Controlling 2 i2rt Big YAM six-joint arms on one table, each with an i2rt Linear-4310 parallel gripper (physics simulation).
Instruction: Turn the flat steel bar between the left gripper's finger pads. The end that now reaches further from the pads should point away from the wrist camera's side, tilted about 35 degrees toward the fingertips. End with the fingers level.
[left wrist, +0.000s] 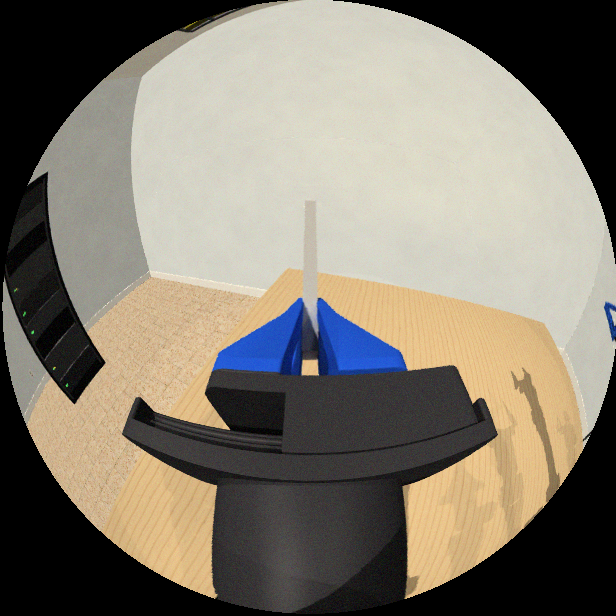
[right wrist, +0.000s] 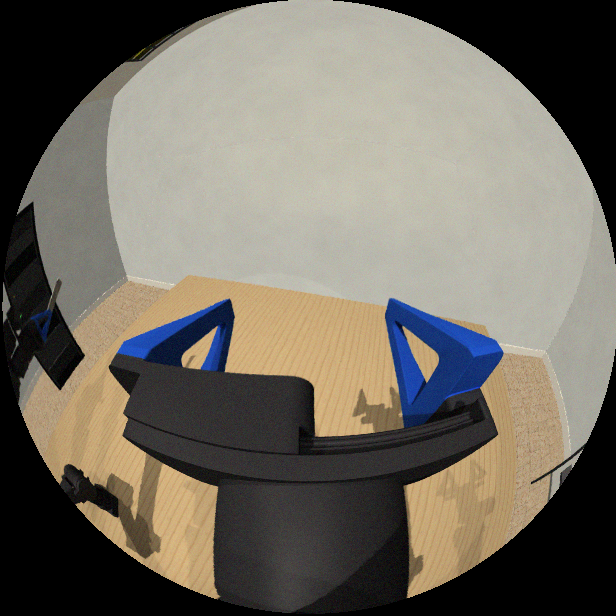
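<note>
In the left wrist view my left gripper (left wrist: 310, 313) is shut on the flat steel bar (left wrist: 310, 258), which I see edge-on as a thin grey strip. The bar's long end reaches straight out past the blue fingertips, in line with the fingers. A short end shows between the pads near the palm. The fingers look level over the wooden table. In the right wrist view my right gripper (right wrist: 310, 327) is wide open and empty above the table. Far to the left in that view I see the left gripper (right wrist: 41, 324) small, with the bar (right wrist: 54, 295) sticking up from it.
A black rack (left wrist: 45, 293) with green lights stands against the wall to the left, beyond the table edge. The wooden table (left wrist: 448, 356) ends ahead at a carpeted floor and a pale wall. A dark arm base part (right wrist: 86, 491) sits at the lower left of the right wrist view.
</note>
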